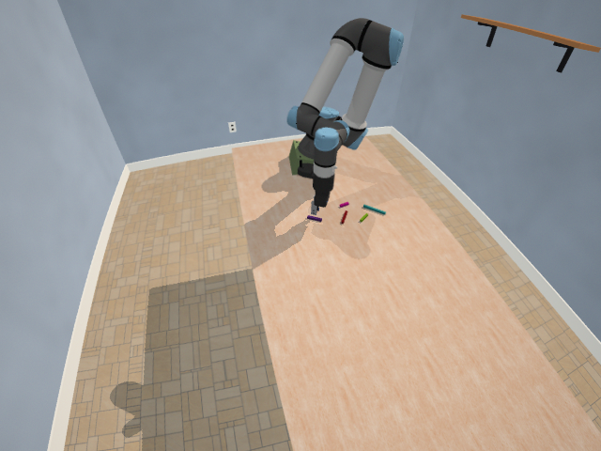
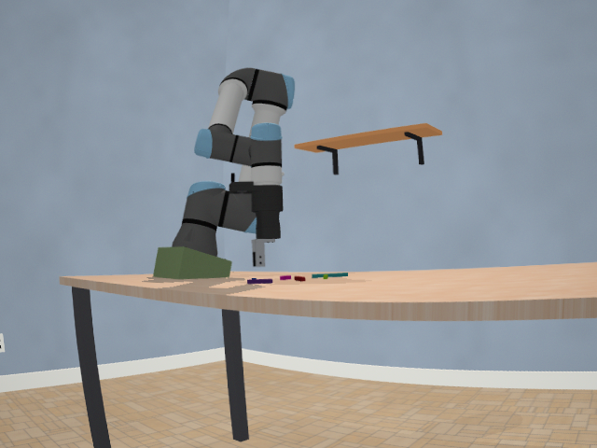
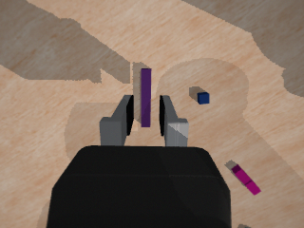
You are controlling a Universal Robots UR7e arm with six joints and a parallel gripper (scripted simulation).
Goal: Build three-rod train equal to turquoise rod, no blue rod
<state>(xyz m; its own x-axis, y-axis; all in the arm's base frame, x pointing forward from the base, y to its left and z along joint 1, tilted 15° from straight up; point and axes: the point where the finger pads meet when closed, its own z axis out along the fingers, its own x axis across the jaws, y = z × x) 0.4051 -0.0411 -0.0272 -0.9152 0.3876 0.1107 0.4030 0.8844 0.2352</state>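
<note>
Now: the purple rod 50 mm below my hand. Also, from my hand: lime rod: 20 mm ahead, 200 mm to the left, 50 mm below; then blue rod: 50 mm behind, 20 mm to the left, 50 mm below; then red rod: 10 mm ahead, 120 mm to the left, 50 mm below.
</note>
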